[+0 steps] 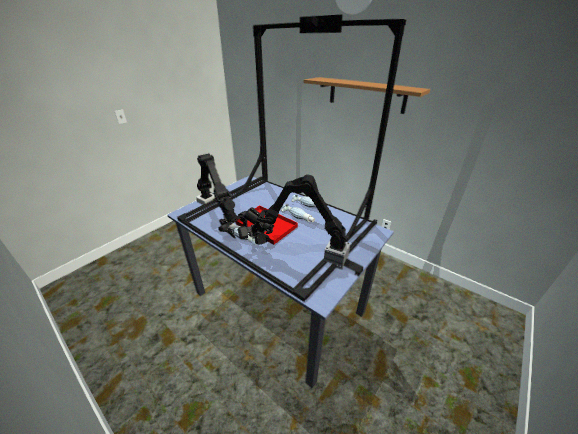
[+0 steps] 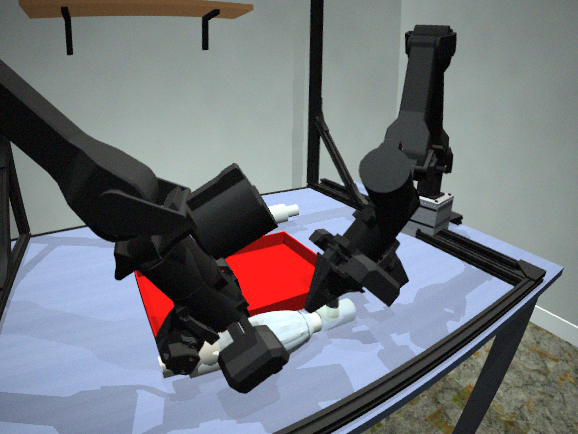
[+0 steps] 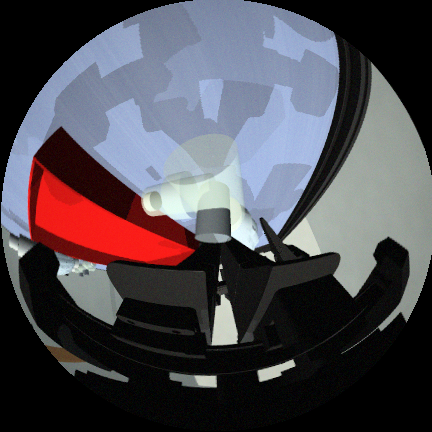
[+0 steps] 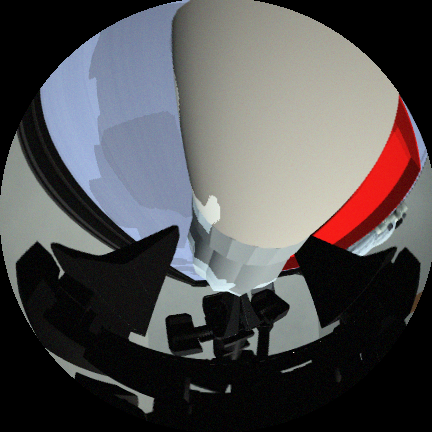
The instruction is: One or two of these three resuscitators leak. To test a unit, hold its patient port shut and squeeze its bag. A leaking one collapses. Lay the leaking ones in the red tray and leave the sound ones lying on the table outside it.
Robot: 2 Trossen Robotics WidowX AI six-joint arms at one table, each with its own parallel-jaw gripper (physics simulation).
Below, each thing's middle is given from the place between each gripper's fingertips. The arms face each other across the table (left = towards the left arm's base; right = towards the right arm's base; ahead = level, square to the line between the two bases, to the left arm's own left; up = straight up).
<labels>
Now: right hand 170 mm past the red tray (image 2: 274,272) and 40 mm to the right of it.
Right now the red tray is 170 mm behind my left hand, 30 mm to the right of it and 30 mm below it.
</labels>
